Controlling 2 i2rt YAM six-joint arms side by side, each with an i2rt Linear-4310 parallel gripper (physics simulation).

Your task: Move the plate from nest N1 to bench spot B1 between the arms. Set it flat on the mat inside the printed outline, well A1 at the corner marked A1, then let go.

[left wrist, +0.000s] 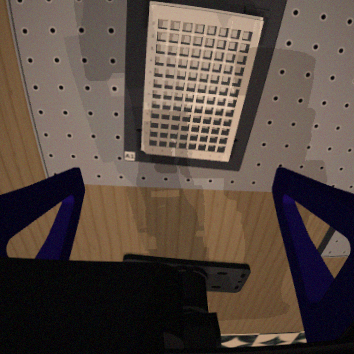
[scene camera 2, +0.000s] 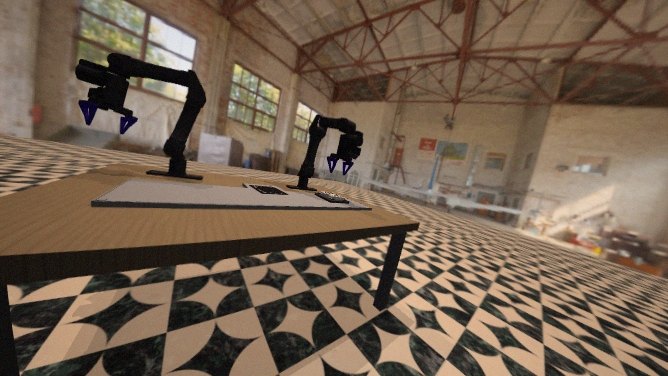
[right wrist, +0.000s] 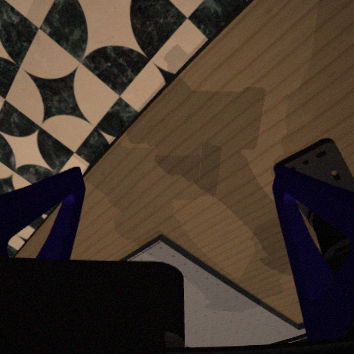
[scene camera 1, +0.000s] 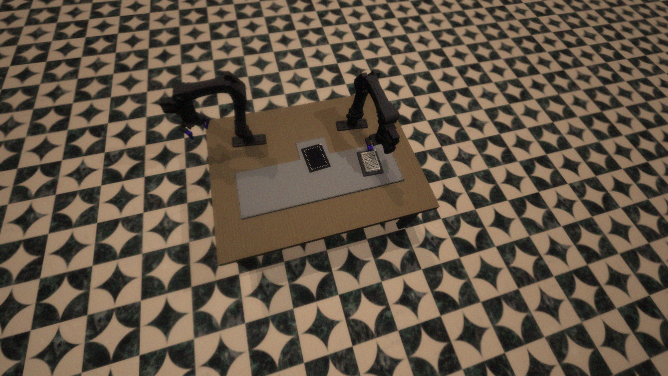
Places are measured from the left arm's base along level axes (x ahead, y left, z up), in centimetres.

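Pixels of known places: left gripper, fingertip midpoint: [left wrist: 177,177] [scene camera 2: 337,174] [scene camera 1: 376,148]; right gripper, fingertip midpoint: [scene camera 2: 105,130] [right wrist: 178,176] [scene camera 1: 199,133]; left arm's base, origin of the base link: [left wrist: 184,272] [scene camera 2: 301,188] [scene camera 1: 351,125]; right arm's base, origin of the base link: [scene camera 2: 176,176] [scene camera 1: 249,141].
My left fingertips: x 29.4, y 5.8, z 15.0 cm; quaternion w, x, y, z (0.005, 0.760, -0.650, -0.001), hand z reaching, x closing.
For each thing: its top centre in the pictures, then the offset to it from my left fingertips. "spot": a spot on its surface instead. Level surfaces: height alone.
- nest's A1 label, surface spot: [left wrist: 130,156] spot: dy +3.6, dx -7.1, dz -12.5 cm
- B1, middle of its top: [scene camera 2: 268,189] [scene camera 1: 315,157] dy -32.5, dx -7.5, dz -13.5 cm
- grey perforated board, its level: dz -13.7 cm
- wooden table, its level: dz -15.0 cm
The pale, many-welled plate [scene camera 1: 370,161] [scene camera 2: 332,195] [left wrist: 195,90] lies in the dark nest N1 [scene camera 1: 373,174] [left wrist: 134,100] at the right of the grey board. The nest's A1 label [left wrist: 130,156] is at its lower left corner in the left wrist view. My left gripper [scene camera 2: 338,173] [left wrist: 177,177] is open and empty, above the board near the plate; in scene camera 1 it is partly hidden. The dark mat at B1 [scene camera 1: 315,157] [scene camera 2: 269,189], with a pale outline, lies between the arms. My right gripper [scene camera 1: 198,130] [scene camera 2: 105,128] [right wrist: 178,176] is open and empty, high near the table's left edge.
The grey perforated board [scene camera 1: 280,186] [scene camera 2: 200,197] [left wrist: 50,75] [right wrist: 215,320] lies along the wooden table [scene camera 1: 325,225] [scene camera 2: 200,230]. Both arm bases stand behind it. The left arm's base plate [left wrist: 227,277] shows below the nest in the left wrist view.
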